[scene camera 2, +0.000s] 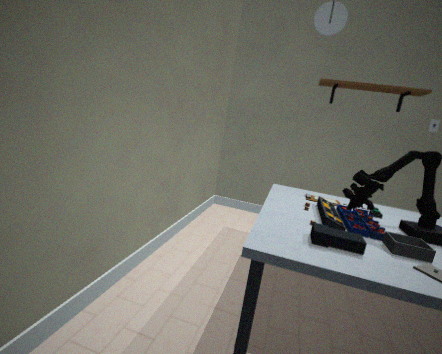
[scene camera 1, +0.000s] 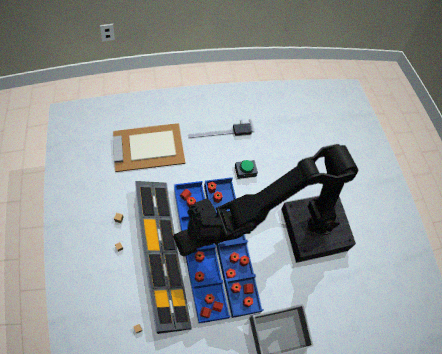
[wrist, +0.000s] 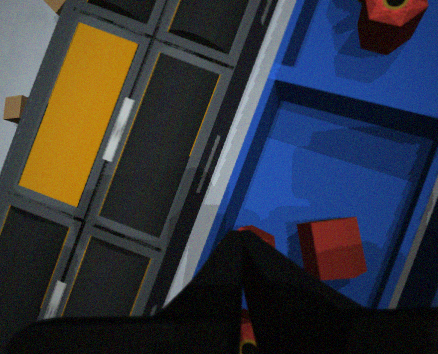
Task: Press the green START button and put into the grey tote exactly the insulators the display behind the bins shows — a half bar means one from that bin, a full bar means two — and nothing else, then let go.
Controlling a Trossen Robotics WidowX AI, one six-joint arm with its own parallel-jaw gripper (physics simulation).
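Observation:
My gripper (scene camera 1: 182, 246) (wrist: 239, 241) is shut with nothing between its fingers. It hangs low over the second blue bin (scene camera 1: 189, 183) (wrist: 323, 165) of the row next to the display, at the bin's edge. In the wrist view a red cube (wrist: 331, 247) lies in that bin to the right of the fingers, and a red insulator (wrist: 246, 330) shows partly under them. The grey display (scene camera 1: 151, 183) (wrist: 158, 140) shows a yellow half bar (scene camera 1: 151, 234) (wrist: 80, 112) in its second row and a full bar (scene camera 1: 170, 298) in its fourth. The green START button (scene camera 1: 247, 166) stands behind the bins. The grey tote (scene camera 1: 304, 324) is at the front right.
The other blue bins hold red insulators (scene camera 1: 234, 257) and cubes (scene camera 1: 248, 288). A brown clipboard (scene camera 1: 177, 159) and a slim grey tool (scene camera 1: 242, 128) lie at the back. Small wooden cubes (scene camera 1: 118, 218) (scene camera 1: 137, 329) lie left of the display. The arm's base (scene camera 1: 318, 232) stands to the right.

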